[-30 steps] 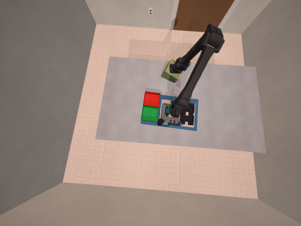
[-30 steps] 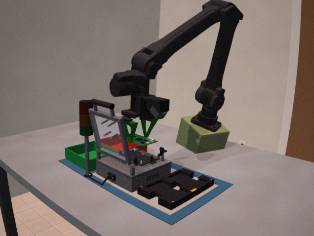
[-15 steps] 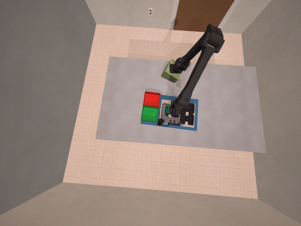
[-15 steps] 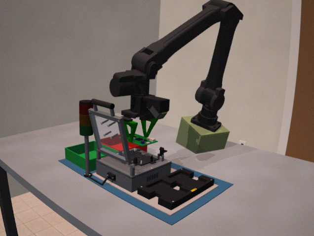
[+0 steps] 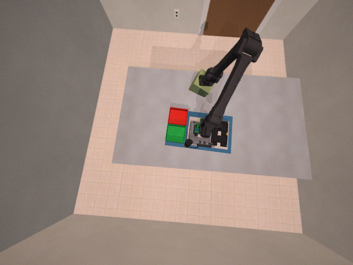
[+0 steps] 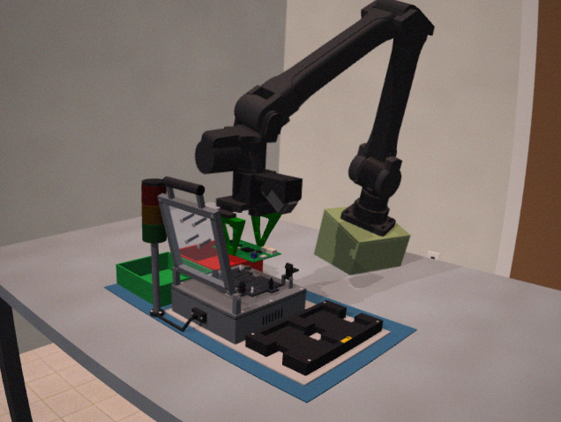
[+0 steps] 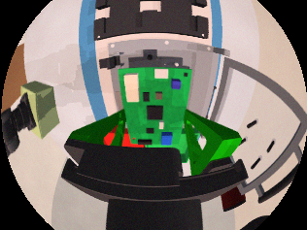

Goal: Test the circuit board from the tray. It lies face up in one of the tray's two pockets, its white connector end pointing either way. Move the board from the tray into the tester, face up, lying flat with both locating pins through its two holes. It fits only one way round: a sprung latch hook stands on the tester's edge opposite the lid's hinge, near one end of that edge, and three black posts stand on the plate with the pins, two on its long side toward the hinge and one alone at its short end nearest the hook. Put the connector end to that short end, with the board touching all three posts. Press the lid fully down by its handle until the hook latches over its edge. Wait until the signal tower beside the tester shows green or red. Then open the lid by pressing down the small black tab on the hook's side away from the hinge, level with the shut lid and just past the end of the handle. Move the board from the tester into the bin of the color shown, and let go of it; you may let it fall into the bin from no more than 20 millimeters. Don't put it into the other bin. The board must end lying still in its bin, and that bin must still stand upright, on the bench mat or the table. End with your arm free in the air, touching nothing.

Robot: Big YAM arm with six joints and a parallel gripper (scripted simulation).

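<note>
Right now the tester plate is 60 mm below my hand and 10 mm ahead of it. The rest, counted from my hand: clear lid (120 mm ahead, 50 mm above, 20 mm to the right); then latch hook (70 mm to the left, 50 mm below, 50 mm behind); then green bin (210 mm to the right, 120 mm below, 10 mm ahead).
</note>
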